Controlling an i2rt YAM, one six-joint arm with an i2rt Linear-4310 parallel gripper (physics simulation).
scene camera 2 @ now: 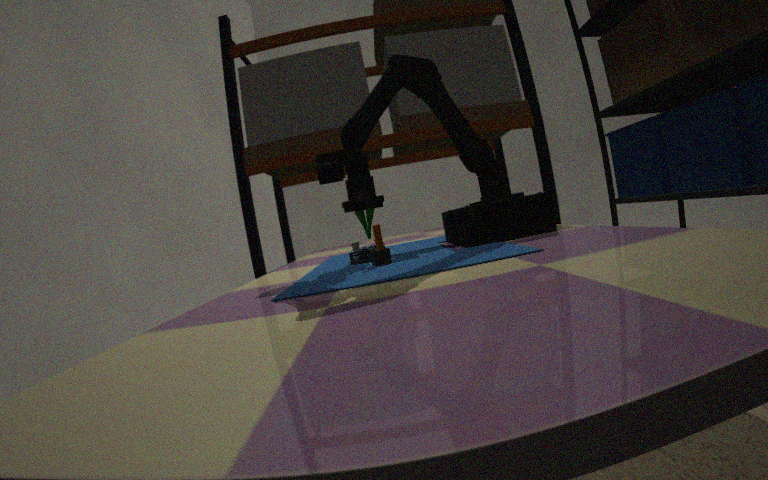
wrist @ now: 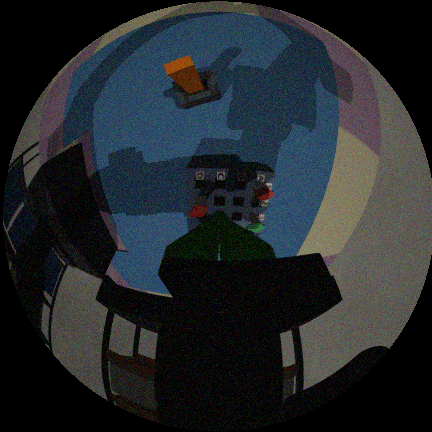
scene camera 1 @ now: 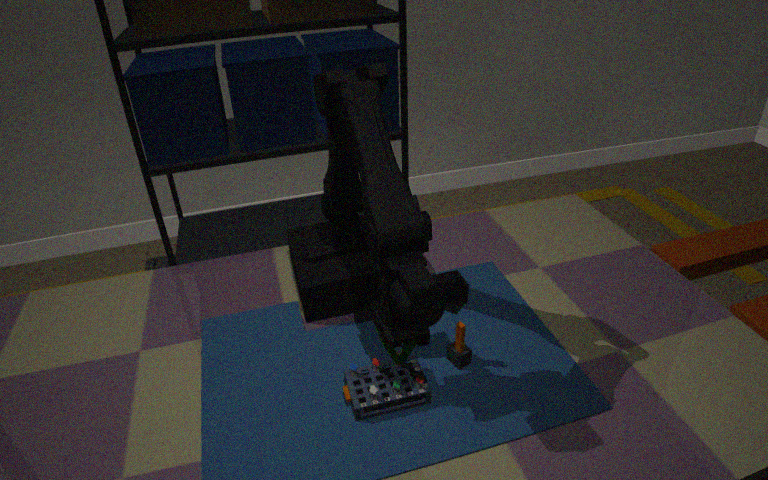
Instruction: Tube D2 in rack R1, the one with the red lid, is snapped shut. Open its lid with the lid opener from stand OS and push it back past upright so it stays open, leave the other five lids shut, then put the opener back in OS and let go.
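Frame: origin at the arm's base, x left, y back, z up, level; millimetres.
Seen in the pictures: gripper, fingertip midpoint: point(scene camera 2: 369, 238) point(wrist: 218, 216) point(scene camera 1: 399, 363); arm's base, link origin: point(scene camera 2: 494, 202) point(wrist: 47, 229) point(scene camera 1: 346, 243).
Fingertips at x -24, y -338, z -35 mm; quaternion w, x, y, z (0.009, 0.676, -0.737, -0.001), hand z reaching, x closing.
Offsets run from my fingertips to a thing's middle. "spot": to the spot under its first point. Level surfaces: height alone.
Rack R1 {dx -31, dy -7, dz -27 mm} point(scene camera 1: 391, 406) point(wrist: 228, 201) stands on the blue mat with small coloured-lid tubes in it. In the wrist view a red lid {dx +5, dy +18, dz -4 mm} point(wrist: 198, 211) lies in the column marked D; its row is hard to read and I cannot tell whether it is snapped shut. Another red lid {dx +17, dy -42, dz -5 mm} point(scene camera 1: 419, 380) point(wrist: 264, 193) and a green lid {dx -21, dy -37, dz -5 mm} point(scene camera 1: 397, 384) point(wrist: 256, 227) also show. The lid opener {dx +120, dy +10, dz -7 mm} point(scene camera 1: 460, 336) point(scene camera 2: 378, 234) point(wrist: 186, 75) stands upright in stand OS {dx +119, dy +9, dz -37 mm} point(scene camera 1: 459, 356) point(scene camera 2: 381, 256), its orange handle up. My gripper point(scene camera 1: 400, 361) point(scene camera 2: 369, 236) point(wrist: 218, 216) is shut and empty, pointing down above the rack, and hides part of it.
The blue mat {dz -53 mm} point(scene camera 1: 271, 418) point(scene camera 2: 334, 277) lies on a checkered table. A white lid {dx -60, dy -32, dz -5 mm} point(scene camera 1: 373, 389) and a blue lid {dx -72, dy +27, dz -5 mm} point(scene camera 1: 353, 367) show on the rack. An orange piece {spot: dx -95, dy -1, dz -29 mm} point(scene camera 1: 347, 393) is at the rack's left end. The dark arm base stands behind. Shelving with blue boxes point(scene camera 1: 175, 107) stands by the wall.
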